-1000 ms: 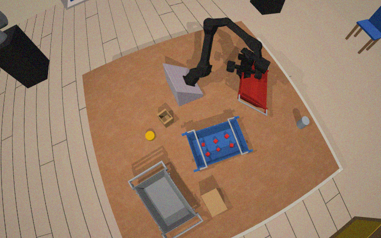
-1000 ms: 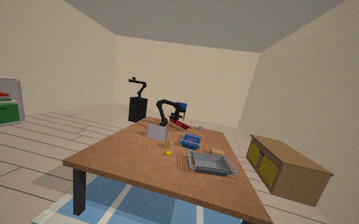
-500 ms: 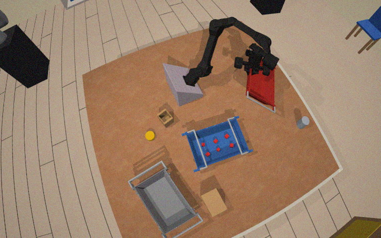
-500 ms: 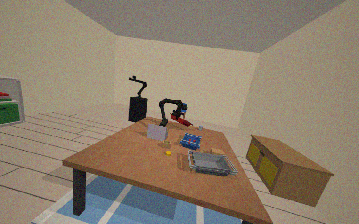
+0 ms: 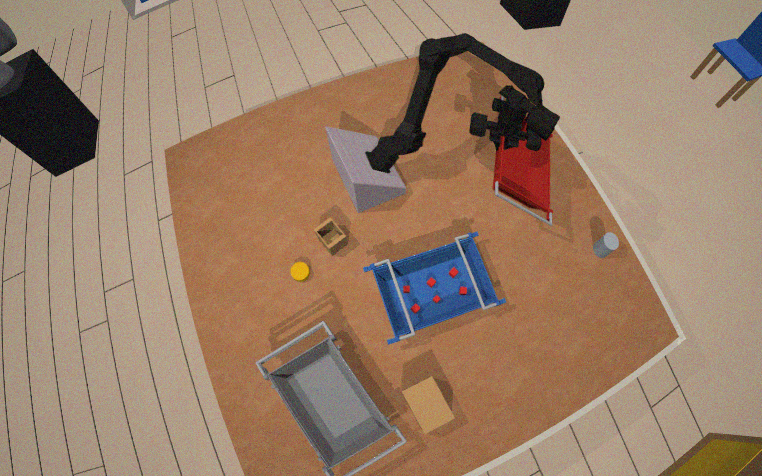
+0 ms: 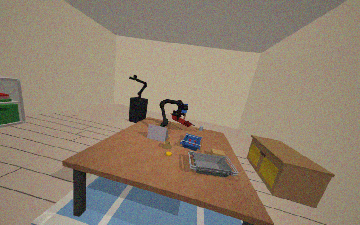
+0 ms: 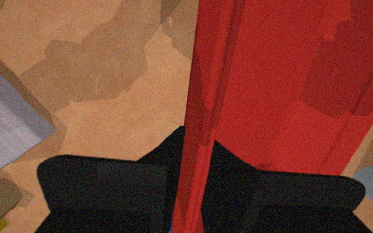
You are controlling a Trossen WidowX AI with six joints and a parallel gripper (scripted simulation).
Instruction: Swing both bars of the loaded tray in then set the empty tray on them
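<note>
Right now my gripper tip is 70 mm to the right of the red tray and 40 mm short of it. Also, from my gripper tip: yellow disc 600 mm to the right, 140 mm below, 90 mm ahead; cardboard box 490 mm to the right, 140 mm below, 30 mm ahead; grey cylinder 340 mm ahead, 250 mm to the left, 120 mm below.
</note>
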